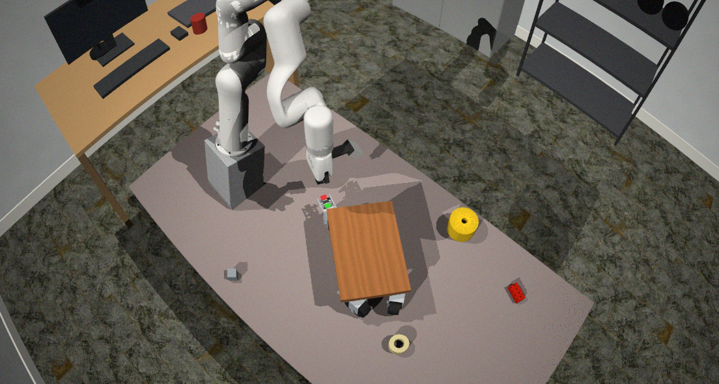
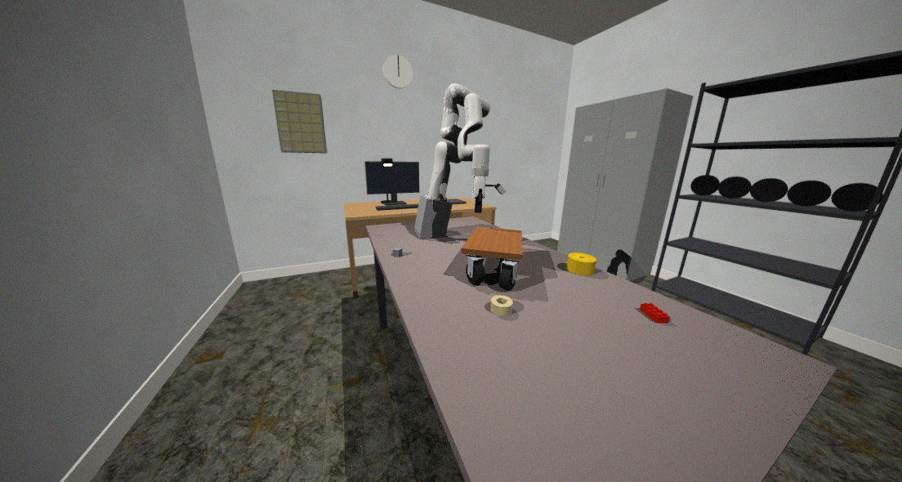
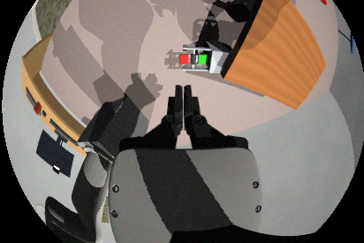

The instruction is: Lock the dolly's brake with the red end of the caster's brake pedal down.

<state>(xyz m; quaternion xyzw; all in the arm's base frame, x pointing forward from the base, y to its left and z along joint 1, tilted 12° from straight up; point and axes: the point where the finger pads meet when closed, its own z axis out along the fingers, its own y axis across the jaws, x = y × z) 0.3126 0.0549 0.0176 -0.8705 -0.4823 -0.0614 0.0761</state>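
Right now the brake pedal is 12 cm below my hand, 2 cm ahead of it and 1 cm to the right of it. Round my hand: small grey cube 37 cm to the right, 18 cm below, 10 cm behind; then yellow spool 42 cm ahead, 20 cm to the left, 17 cm below; then red brick 70 cm ahead, 18 cm below, 8 cm to the left.
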